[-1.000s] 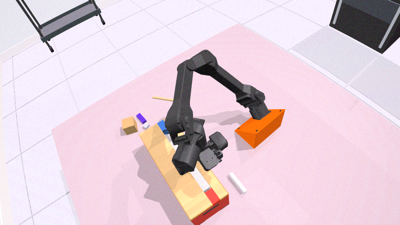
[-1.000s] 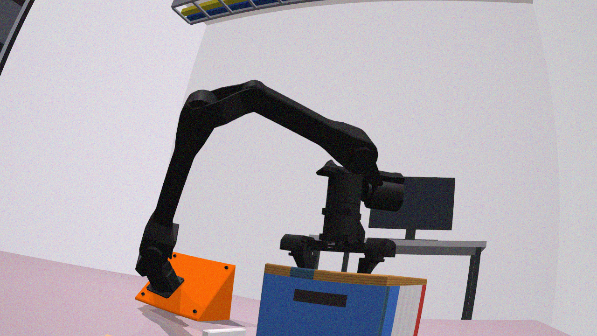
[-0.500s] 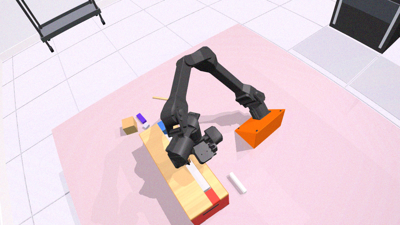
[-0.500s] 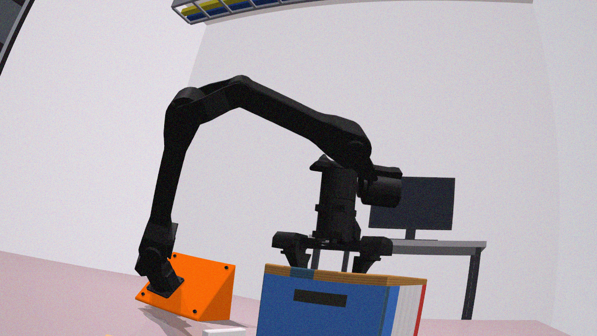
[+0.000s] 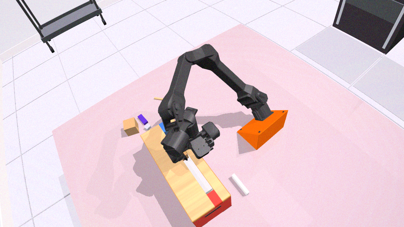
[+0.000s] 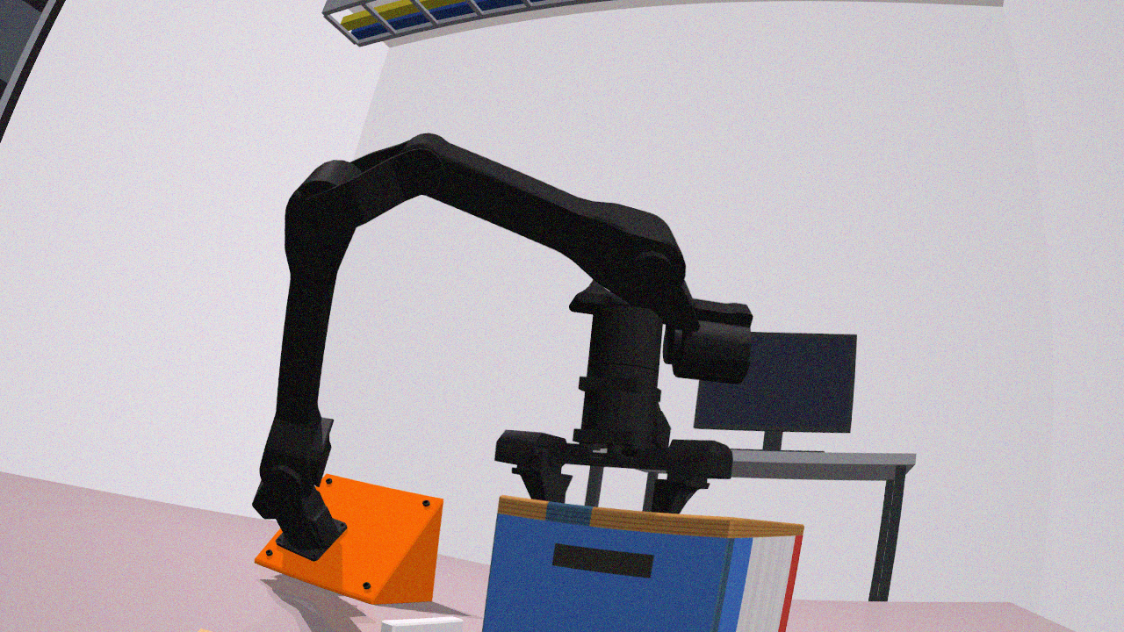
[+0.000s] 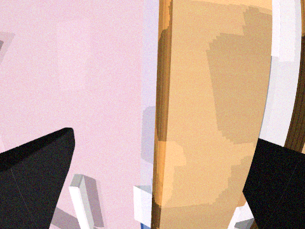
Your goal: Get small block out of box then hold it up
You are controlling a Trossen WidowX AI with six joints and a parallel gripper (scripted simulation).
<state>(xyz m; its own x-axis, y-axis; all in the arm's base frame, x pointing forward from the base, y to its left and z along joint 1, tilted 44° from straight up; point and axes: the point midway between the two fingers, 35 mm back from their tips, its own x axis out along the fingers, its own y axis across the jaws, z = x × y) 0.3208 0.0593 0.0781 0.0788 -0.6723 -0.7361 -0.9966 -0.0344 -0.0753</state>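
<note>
Right now my gripper tip is 40 mm short of the tan block and 30 mm to the left of it. Also, from my gripper tip: long box (30 mm below, 30 mm ahead, 20 mm to the left); thin tan stick (370 mm to the right, 80 mm below, 60 mm behind).
</note>
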